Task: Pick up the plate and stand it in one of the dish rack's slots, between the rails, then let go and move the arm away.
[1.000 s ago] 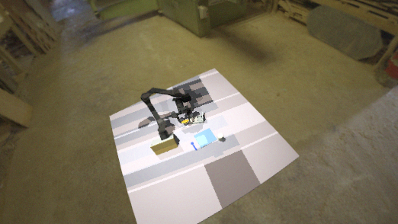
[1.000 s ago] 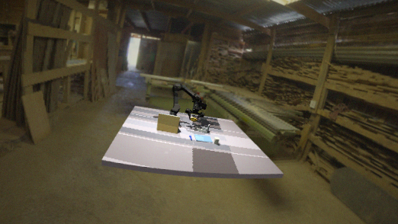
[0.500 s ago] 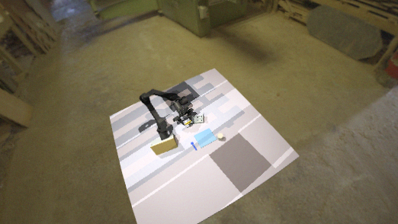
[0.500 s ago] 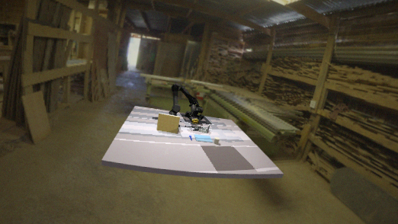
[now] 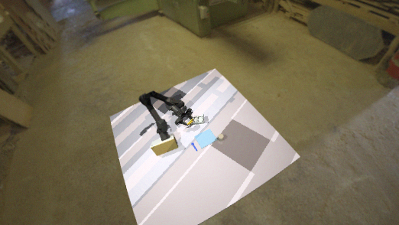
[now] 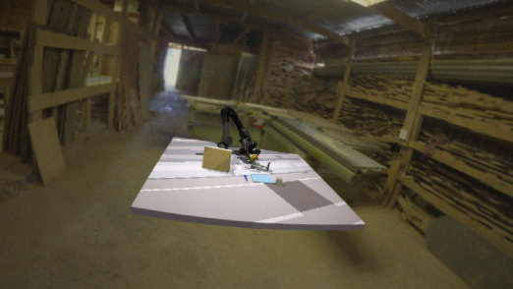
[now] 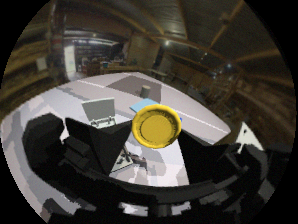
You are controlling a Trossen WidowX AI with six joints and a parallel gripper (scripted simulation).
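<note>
Now: the dish rack 70 mm ahead of my gripper tip, 50 mm to the left of it and 70 mm below it. The rest, counted from my gripper tip: light blue mat (50 mm ahead, 150 mm to the right, 90 mm below); blue spoon (70 mm behind, 160 mm to the right, 90 mm below); plate (10 mm to the left).
</note>
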